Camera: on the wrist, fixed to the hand. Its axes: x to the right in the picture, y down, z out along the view.
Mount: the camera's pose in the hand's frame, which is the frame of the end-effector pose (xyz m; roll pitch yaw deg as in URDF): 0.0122 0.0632 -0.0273 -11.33 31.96 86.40
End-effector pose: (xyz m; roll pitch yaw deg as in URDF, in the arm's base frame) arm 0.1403 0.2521 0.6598 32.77 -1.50 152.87
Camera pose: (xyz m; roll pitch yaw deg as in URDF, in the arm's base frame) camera 0.0987 0.1971 0.6714 -10.88 -0.84 -120.16
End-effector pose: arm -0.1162 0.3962 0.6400 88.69 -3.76 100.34
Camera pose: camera -0.1459 0.3990 0.7032 -11.62 -56.73 -169.50
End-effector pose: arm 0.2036 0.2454 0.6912 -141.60 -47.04 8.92
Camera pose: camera 0.2350 0.1830 0.6880 -142.09 2.11 -74.32
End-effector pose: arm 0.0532 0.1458 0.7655 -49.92 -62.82 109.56
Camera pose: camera 0.0130 0.1997 0.7462 -95.40 23.84 118.38
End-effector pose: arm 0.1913 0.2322 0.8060 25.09 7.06 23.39
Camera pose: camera 0.1753 0.3003 0.8066 -2.69 7.24 111.19
